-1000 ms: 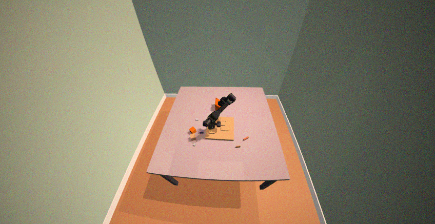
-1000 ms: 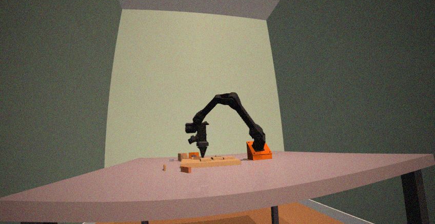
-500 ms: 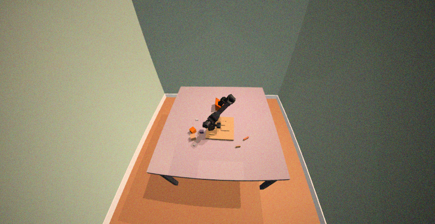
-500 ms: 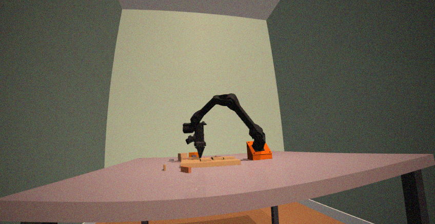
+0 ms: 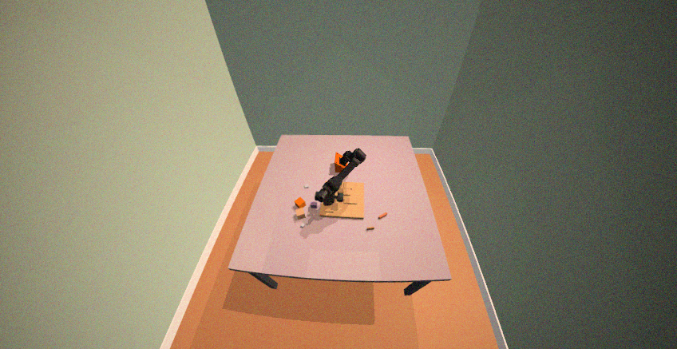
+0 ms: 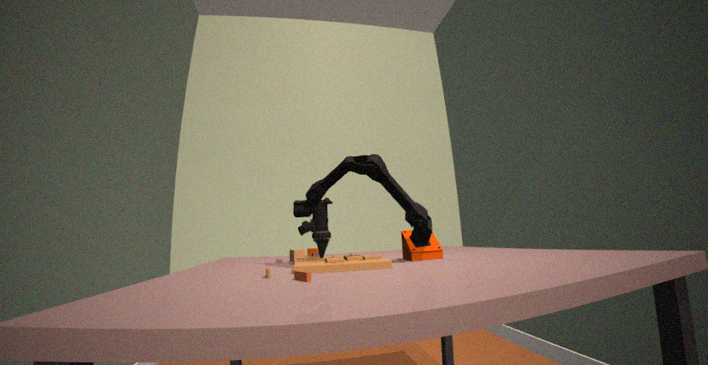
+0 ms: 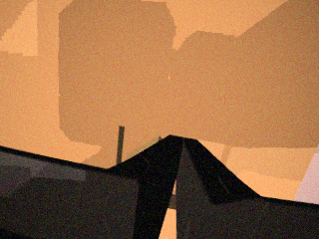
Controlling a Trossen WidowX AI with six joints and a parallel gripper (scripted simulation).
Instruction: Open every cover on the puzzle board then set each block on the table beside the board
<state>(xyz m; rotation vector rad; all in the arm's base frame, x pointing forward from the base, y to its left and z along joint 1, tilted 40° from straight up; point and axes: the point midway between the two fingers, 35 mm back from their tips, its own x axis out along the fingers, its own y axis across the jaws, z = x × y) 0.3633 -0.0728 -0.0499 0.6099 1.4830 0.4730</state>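
The purple piece lies 1 cm ahead of my gripper tip, 11 cm to the right of it and 1 cm below it. The rest, counted from my gripper tip: grey block: 17 cm behind, 19 cm to the right, 2 cm below; then tan cube: 8 cm ahead, 20 cm to the right; then orange block: 21 cm to the right.
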